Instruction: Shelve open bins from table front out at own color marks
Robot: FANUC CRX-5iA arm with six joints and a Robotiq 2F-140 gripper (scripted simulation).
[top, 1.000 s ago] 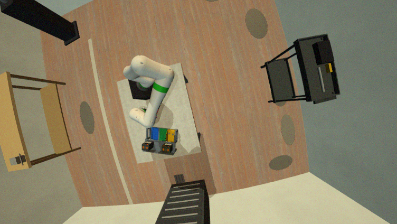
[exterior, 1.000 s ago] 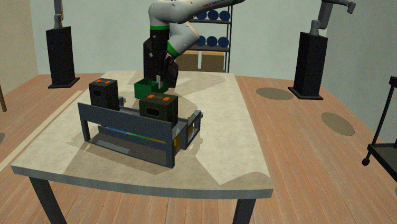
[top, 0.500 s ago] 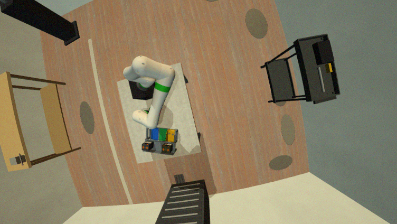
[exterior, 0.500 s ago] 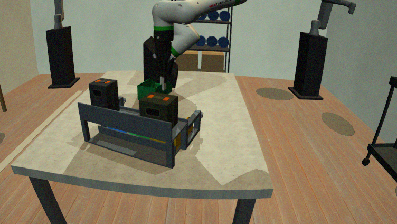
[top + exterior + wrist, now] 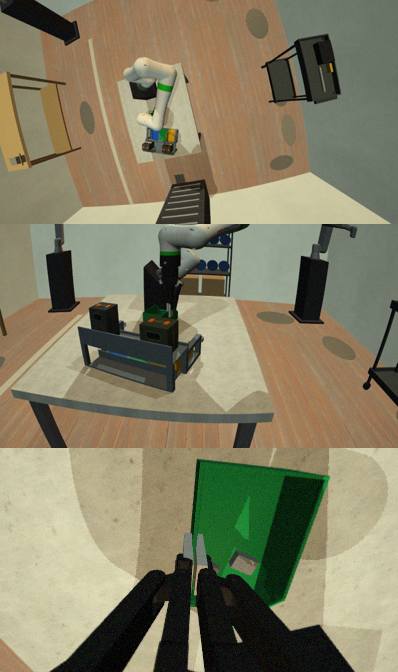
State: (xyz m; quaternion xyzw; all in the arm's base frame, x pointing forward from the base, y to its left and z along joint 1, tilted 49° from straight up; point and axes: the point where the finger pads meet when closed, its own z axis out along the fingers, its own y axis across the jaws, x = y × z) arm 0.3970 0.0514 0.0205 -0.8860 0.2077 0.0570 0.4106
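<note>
The green bin is 4 cm to the right of my hand, 4 cm below it and 2 cm behind it. From my hand the other things lie so: yellow bin (29 cm ahead, 6 cm below, 2 cm to the left).
</note>
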